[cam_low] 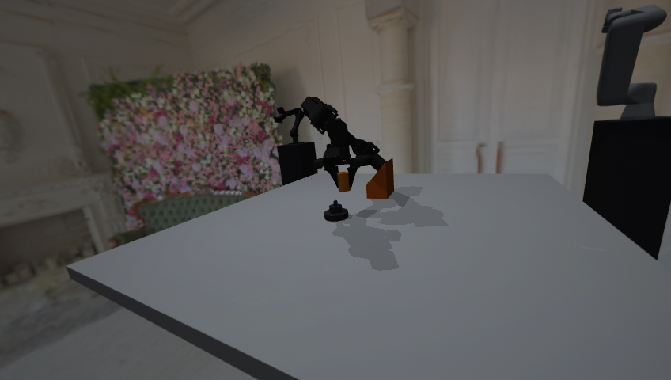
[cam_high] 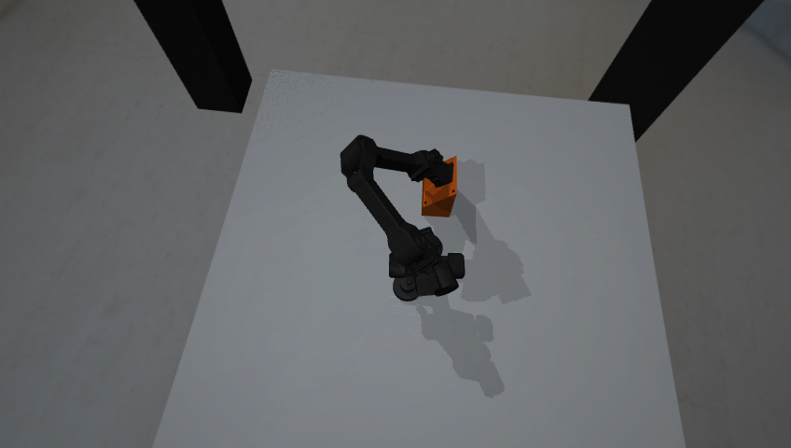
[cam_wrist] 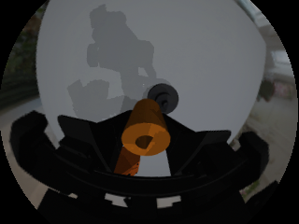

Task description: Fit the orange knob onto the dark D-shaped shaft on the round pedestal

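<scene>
Now: gripper tip 4 cm to the left of the dark round pedestal and 8 cm above it. Also, from my gripper tip: orange knob (2 cm above).
</scene>
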